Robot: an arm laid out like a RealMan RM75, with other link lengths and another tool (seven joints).
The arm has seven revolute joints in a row. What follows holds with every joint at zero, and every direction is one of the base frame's. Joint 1 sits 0.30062 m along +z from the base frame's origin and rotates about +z. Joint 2 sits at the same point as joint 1 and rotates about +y. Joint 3 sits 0.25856 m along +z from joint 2 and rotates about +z. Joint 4 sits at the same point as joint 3 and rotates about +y. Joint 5 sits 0.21 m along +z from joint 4 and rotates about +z. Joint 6 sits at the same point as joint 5 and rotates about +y. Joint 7 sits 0.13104 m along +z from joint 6 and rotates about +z. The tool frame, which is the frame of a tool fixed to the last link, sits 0.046 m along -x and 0.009 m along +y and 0.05 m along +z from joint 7; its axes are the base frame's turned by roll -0.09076, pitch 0 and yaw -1.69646 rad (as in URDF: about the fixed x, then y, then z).
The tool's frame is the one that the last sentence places.
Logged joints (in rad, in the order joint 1, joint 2, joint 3, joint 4, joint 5, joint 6, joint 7), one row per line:
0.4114, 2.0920, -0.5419, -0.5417, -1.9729, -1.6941, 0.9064
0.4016, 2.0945, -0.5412, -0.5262, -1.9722, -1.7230, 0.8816
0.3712, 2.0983, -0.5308, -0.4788, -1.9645, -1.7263, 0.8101
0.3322, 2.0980, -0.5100, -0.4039, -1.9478, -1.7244, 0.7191
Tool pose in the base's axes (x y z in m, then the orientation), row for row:
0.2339, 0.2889, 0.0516, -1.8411, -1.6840, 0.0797
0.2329, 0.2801, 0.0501, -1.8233, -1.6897, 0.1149
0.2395, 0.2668, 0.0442, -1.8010, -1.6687, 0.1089
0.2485, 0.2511, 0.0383, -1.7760, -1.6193, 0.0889
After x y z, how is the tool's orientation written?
As a rotation vector, in radians.
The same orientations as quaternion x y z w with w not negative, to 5 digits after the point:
-0.69946, -0.63978, 0.03028, 0.31704
-0.69397, -0.64312, 0.04373, 0.32077
-0.69038, -0.63967, 0.04174, 0.33535
-0.68894, -0.62815, 0.03449, 0.36001

